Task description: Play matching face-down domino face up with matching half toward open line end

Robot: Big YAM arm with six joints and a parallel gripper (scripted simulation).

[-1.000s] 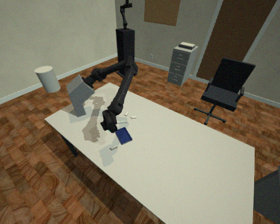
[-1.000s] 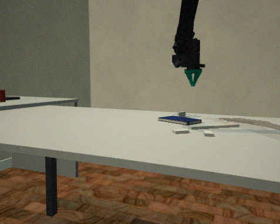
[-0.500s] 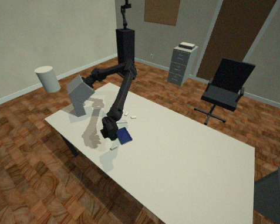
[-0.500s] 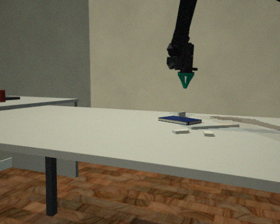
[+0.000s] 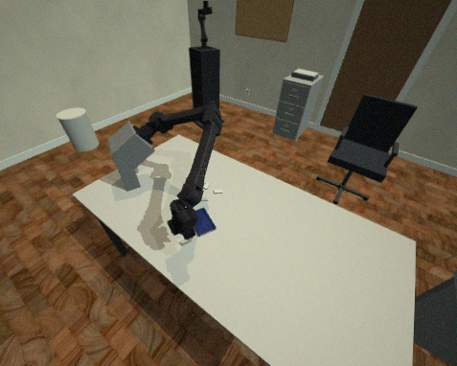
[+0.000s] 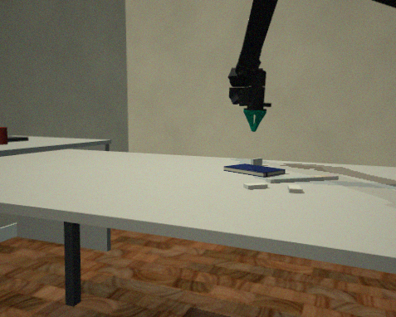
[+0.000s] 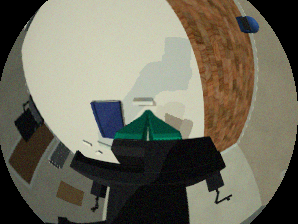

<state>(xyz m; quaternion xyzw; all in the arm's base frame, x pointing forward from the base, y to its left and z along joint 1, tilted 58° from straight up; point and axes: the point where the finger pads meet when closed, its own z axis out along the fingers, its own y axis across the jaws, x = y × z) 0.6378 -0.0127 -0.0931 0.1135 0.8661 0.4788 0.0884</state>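
The white domino lies 30 mm behind my hand, 20 mm to the left of it and 110 mm below it. From my hand the other things lie so: book 90 mm behind, 150 mm to the left, 120 mm below.
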